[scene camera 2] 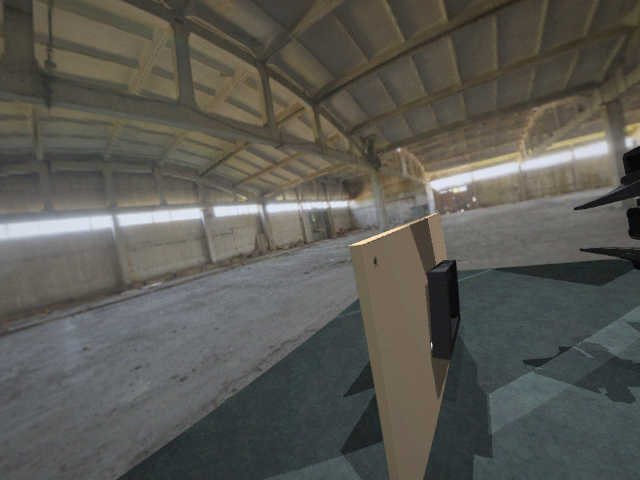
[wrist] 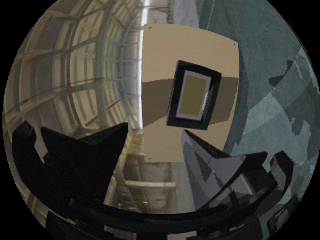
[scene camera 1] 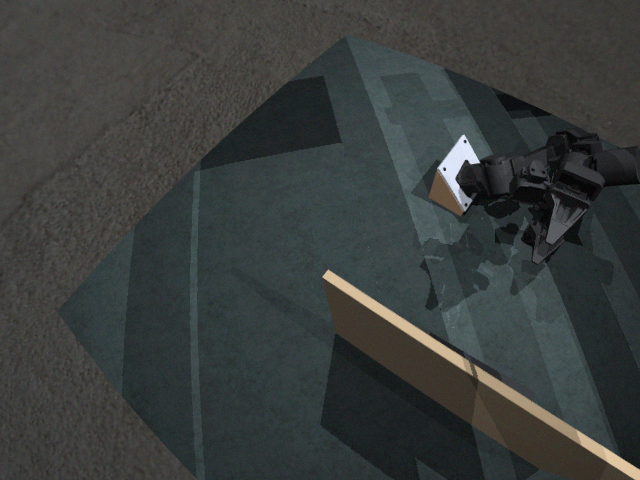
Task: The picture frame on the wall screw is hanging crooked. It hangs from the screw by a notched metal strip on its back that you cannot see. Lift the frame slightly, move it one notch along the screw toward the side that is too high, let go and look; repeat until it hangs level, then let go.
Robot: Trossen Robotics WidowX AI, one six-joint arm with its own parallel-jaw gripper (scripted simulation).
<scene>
I see my gripper (scene camera 2: 578, 229), a black picture frame (scene camera 2: 443, 289) and a tan wall board (scene camera 1: 519, 424).
The black picture frame also shows in the wrist view (wrist: 194, 90) and in scene camera 1 (scene camera 1: 523, 391). My gripper shows as well in the wrist view (wrist: 155, 130). The tan wall board is seen too in scene camera 2 (scene camera 2: 391, 268) and in the wrist view (wrist: 163, 44).
</scene>
